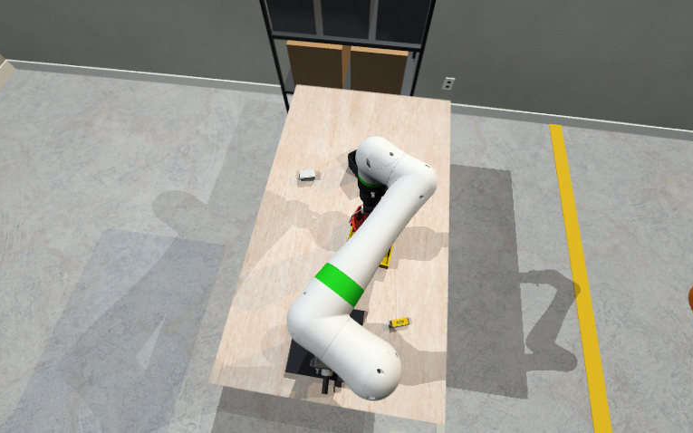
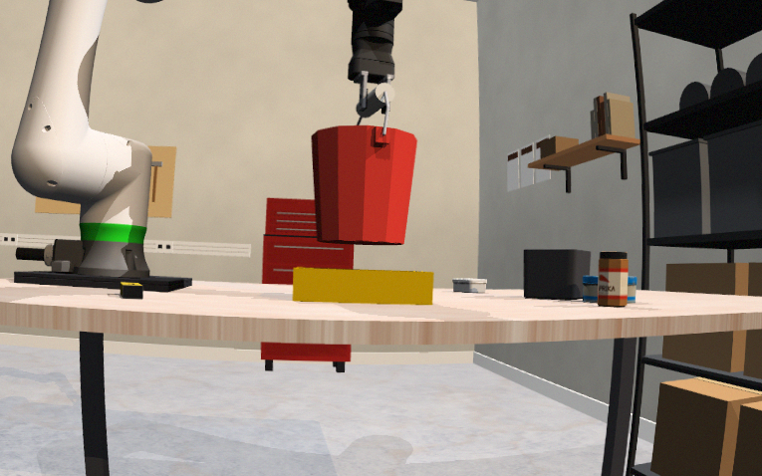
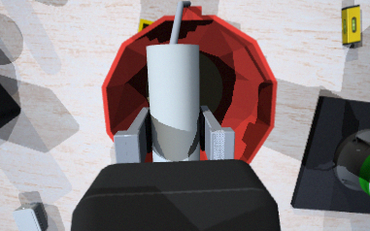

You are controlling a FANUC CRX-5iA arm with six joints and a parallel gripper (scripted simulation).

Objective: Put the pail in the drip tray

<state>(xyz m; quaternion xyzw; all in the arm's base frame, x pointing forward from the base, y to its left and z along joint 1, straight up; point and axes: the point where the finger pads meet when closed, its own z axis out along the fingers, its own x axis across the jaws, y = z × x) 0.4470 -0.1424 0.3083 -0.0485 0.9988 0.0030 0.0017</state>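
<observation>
Now: the red pail 9 cm below my hand and 1 cm behind it. From my hand the other things lie so: small grey block 34 cm to the left, 32 cm ahead, 31 cm below; spice jar 34 cm ahead, 28 cm below, 18 cm to the right; yellow drip tray 31 cm below, 2 cm behind.
</observation>
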